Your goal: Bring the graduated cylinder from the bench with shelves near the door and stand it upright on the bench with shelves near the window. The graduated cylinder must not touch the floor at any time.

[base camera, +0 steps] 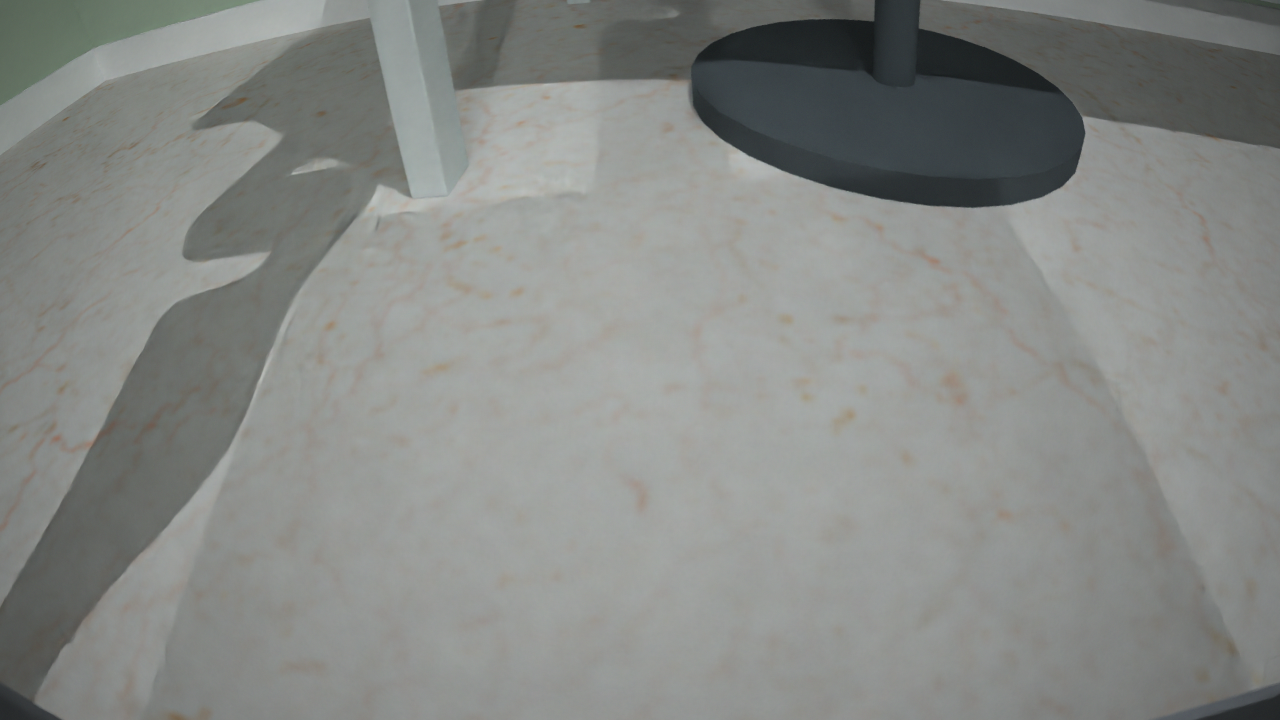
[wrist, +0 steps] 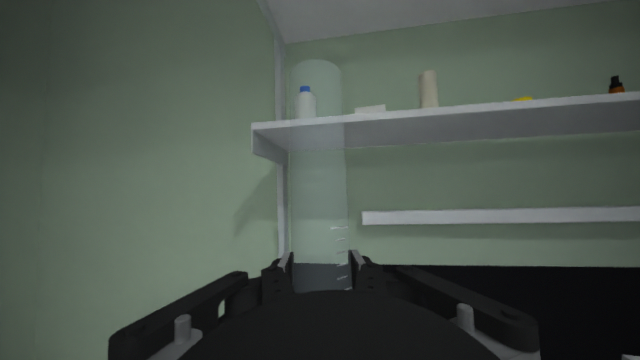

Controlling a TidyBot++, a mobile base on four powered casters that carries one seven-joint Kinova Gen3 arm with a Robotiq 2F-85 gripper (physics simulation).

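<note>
The graduated cylinder is a clear, see-through tube with short white scale marks low on its right side in the wrist view. My gripper is shut on its lower visible part, with one finger on each side. The tube rises above the fingers and looks upright in this view; its foot is hidden behind the gripper. A bench with shelves shows ahead in the wrist view, with a long white shelf. I cannot tell from the frames whether it is the door or the window one. The cylinder does not show in the base camera view.
A white bottle with a blue cap, a beige cylinder and an amber bottle stand on the shelf. A white rail runs below. In the base view, a pale bench leg and a dark round stool base stand ahead.
</note>
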